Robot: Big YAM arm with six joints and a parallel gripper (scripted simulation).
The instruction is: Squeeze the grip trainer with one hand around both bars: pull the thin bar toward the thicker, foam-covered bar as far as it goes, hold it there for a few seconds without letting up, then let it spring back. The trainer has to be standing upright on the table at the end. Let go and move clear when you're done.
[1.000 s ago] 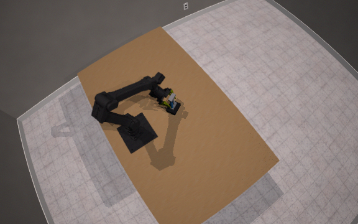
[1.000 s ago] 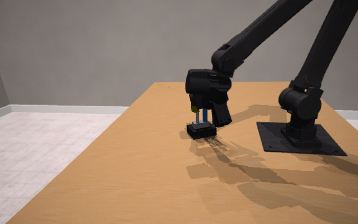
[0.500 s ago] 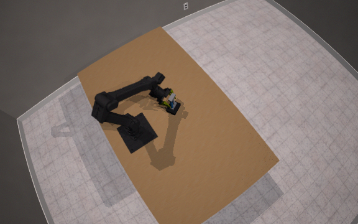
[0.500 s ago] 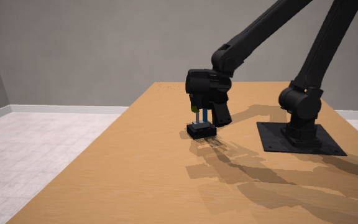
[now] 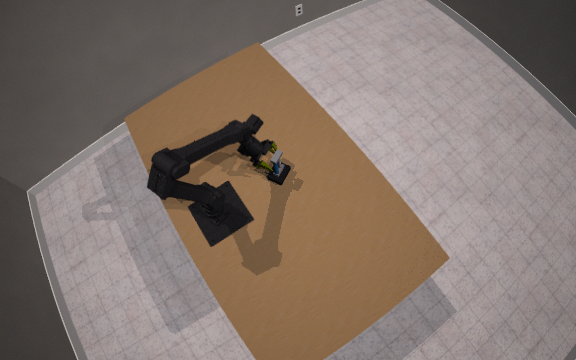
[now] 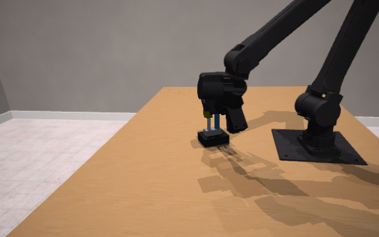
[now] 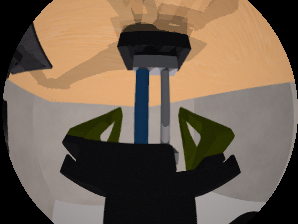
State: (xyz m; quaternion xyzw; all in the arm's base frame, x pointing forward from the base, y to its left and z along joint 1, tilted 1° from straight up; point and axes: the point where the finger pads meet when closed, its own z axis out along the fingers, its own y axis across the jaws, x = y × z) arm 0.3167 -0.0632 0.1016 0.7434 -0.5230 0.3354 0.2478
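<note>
Right now the thin grey bar is 20 mm ahead of my hand and 10 mm below it. Round my hand: grip trainer: 10 mm ahead, 10 mm to the right, 20 mm below.
</note>
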